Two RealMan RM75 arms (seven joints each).
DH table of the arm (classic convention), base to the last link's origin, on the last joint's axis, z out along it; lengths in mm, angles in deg. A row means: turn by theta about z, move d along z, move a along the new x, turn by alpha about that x. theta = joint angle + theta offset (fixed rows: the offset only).
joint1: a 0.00, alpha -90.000, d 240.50, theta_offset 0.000
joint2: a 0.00, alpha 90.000, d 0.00, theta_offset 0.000
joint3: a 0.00, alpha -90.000, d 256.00, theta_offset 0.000
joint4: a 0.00, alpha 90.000, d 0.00, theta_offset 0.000
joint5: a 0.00, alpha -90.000, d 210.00, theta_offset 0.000
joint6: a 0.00, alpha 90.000, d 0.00, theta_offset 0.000
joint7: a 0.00, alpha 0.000, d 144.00, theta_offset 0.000
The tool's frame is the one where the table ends.
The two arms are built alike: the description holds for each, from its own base.
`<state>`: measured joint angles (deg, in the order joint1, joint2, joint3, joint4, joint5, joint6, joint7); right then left.
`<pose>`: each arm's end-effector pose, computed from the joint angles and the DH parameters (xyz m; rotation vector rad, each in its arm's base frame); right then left.
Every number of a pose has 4 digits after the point. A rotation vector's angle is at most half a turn.
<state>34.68 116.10 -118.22 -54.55 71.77 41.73 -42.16 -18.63 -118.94 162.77 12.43 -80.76 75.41 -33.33</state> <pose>0.1763 0.3281 -0.1383 -2.7912 0.8087 -0.0322 -0.3446 0.2782 -0.0243 -1.4029 -0.9774 -1.0766</pose>
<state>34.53 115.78 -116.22 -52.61 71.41 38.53 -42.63 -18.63 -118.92 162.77 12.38 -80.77 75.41 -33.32</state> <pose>0.1867 0.3431 -0.1297 -2.7056 0.8258 -0.0055 -0.3449 0.2782 -0.0240 -1.4029 -0.9764 -1.0754</pose>
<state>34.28 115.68 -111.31 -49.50 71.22 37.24 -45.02 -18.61 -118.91 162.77 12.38 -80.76 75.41 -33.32</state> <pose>0.2032 0.3600 -0.1152 -2.6159 0.8640 0.0156 -0.3450 0.2781 -0.0240 -1.4029 -0.9764 -1.0751</pose>
